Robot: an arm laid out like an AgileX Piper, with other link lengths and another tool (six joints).
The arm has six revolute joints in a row. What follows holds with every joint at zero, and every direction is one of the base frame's.
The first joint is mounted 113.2 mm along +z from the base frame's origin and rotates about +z.
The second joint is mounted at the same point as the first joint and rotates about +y.
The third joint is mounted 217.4 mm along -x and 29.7 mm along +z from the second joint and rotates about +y.
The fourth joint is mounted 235.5 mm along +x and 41.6 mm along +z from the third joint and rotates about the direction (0.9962, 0, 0.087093).
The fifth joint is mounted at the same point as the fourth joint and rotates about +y.
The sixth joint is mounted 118.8 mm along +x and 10.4 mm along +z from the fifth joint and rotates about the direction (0.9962, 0, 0.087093).
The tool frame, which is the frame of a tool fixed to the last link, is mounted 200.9 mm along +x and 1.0 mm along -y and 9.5 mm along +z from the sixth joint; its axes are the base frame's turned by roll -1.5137, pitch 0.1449 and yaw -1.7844 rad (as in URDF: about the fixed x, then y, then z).
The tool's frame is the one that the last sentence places.
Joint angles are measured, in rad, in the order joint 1, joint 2, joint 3, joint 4, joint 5, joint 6. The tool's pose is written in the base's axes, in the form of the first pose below.
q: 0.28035, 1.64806, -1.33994, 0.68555, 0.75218, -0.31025
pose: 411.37, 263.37, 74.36, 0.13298, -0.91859, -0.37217, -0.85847, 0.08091, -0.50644
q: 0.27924, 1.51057, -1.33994, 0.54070, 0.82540, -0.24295
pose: 398.49, 240.41, 108.47, 0.17310, -0.94187, -0.28796, -0.81910, 0.02468, -0.57312
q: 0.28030, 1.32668, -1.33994, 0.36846, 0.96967, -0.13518
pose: 367.96, 204.55, 143.61, 0.17217, -0.96679, -0.18885, -0.79226, -0.02197, -0.60979
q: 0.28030, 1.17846, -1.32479, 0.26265, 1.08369, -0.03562
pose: 339.49, 173.90, 164.30, 0.12138, -0.98211, -0.14397, -0.78630, -0.00661, -0.61782
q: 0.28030, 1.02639, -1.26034, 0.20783, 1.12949, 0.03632
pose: 315.64, 153.05, 178.34, 0.07028, -0.98741, -0.14173, -0.76714, 0.03732, -0.64039
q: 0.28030, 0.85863, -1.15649, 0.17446, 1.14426, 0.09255
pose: 291.88, 137.03, 183.88, 0.02856, -0.98708, -0.15766, -0.74059, 0.08503, -0.66656
